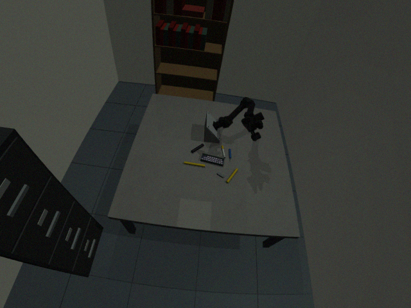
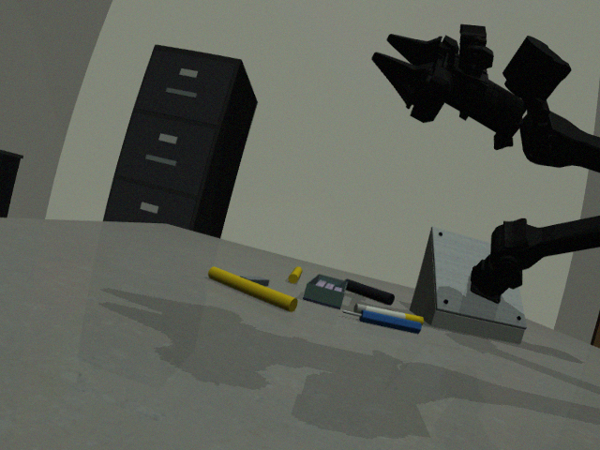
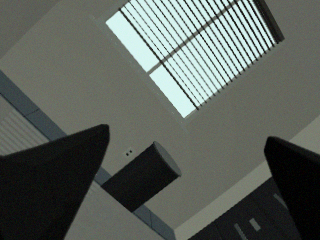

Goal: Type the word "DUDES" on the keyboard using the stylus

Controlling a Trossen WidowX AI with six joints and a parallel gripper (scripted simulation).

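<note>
Now: the blue stylus 360 mm below my gripper tip, 80 mm to the right of it and 80 mm behind it. From my gripper tip the other things lie so: long yellow cylinder: 360 mm below, 100 mm ahead, 50 mm to the right; black cylinder: 360 mm below, 350 mm to the right, 90 mm behind; stylus tip: 360 mm below, 70 mm to the right, 50 mm behind.
</note>
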